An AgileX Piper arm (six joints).
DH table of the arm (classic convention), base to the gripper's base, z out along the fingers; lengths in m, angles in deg. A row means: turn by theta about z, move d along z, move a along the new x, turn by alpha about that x. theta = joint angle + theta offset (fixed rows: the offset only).
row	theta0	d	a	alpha
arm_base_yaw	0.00	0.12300	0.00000	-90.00
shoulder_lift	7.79	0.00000	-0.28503	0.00
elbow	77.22	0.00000	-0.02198	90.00
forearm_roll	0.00	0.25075	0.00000	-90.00
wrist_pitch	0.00	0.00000	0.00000	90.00
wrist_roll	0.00	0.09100	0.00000	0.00
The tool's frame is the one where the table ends.
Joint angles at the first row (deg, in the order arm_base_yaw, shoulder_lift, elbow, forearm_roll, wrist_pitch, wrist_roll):
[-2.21, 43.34, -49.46, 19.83, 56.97, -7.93]
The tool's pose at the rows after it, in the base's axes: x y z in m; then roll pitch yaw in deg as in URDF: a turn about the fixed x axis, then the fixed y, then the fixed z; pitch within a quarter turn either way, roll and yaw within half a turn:
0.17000 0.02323 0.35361 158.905 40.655 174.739
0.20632 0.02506 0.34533 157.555 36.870 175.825
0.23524 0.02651 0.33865 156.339 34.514 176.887
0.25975 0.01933 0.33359 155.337 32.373 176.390
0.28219 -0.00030 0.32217 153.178 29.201 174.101
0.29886 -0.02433 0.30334 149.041 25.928 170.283
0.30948 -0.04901 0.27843 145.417 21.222 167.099
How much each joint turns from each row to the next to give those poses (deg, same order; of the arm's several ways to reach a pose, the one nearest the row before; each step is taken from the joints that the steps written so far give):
[0.00, 10.42, -4.47, 3.42, -1.03, -3.15]
[0.00, 8.51, -3.28, 2.89, -0.57, -2.81]
[-0.06, 6.68, -3.31, 2.47, -0.06, -2.60]
[-1.96, 5.61, -3.57, 1.87, 1.11, -2.12]
[-4.60, 5.67, -2.77, 3.16, 2.19, -3.41]
[-5.29, 5.19, -0.78, 4.98, 1.60, -4.33]
[-4.84, 5.23, 0.00, 3.60, 2.26, -3.45]

